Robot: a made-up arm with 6 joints.
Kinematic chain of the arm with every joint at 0, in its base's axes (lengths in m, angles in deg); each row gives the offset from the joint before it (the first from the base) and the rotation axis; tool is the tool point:
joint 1: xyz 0 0 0.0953 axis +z
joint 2: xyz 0 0.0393 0 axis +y
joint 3: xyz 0 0 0.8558 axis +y
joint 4: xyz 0 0 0.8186 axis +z
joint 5: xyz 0 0 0 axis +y
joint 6: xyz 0 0 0.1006 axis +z
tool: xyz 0 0 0
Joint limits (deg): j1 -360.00..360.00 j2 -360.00..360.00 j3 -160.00..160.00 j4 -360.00..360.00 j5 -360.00..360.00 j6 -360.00..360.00
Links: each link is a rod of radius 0.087 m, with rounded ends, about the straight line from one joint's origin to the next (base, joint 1, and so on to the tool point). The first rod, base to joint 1, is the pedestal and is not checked.
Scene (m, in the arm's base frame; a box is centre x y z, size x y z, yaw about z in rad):
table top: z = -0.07
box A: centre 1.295 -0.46 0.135 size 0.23 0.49 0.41 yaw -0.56
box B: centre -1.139 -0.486 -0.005 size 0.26 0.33 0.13 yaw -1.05
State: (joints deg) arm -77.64 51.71 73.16 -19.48 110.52 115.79
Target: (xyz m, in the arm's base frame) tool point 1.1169 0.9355 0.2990
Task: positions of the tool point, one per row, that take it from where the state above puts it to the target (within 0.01 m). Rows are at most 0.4 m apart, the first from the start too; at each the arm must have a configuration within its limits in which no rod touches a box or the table.
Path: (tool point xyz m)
1: 0.5992 -1.1690 0.2179
2: 0.8955 -1.0095 0.3394
3: 1.1358 -0.7660 0.4676
4: 1.2950 -0.4599 0.6001
5: 1.3962 -0.1142 0.5266
6: 1.4011 0.2521 0.4518
7: 1.3063 0.6113 0.3760
8: 1.1168 0.9356 0.2990

